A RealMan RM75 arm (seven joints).
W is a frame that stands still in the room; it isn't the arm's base.
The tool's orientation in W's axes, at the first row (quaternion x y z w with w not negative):
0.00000, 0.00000, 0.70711, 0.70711
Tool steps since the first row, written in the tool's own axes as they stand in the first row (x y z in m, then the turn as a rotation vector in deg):
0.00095, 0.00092, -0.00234, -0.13, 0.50, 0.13
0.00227, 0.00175, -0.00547, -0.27, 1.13, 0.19
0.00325, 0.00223, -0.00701, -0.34, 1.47, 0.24
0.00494, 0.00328, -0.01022, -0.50, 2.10, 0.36
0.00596, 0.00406, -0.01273, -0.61, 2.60, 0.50
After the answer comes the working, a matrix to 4 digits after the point.
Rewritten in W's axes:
-0.00092, 0.00095, -0.00234, -0.50, -0.13, 0.13
-0.00175, 0.00227, -0.00547, -1.13, -0.27, 0.19
-0.00223, 0.00325, -0.00701, -1.47, -0.34, 0.24
-0.00328, 0.00494, -0.01022, -2.10, -0.50, 0.36
-0.00406, 0.00596, -0.01273, -2.60, -0.61, 0.50

The tool's axes in the first row as the columns of a matrix, in W's axes (rounded; the answer above uses it unrounded):
0.0000, -1.0000, 0.0000
1.0000, 0.0000, 0.0000
0.0000, 0.0000, 1.0000

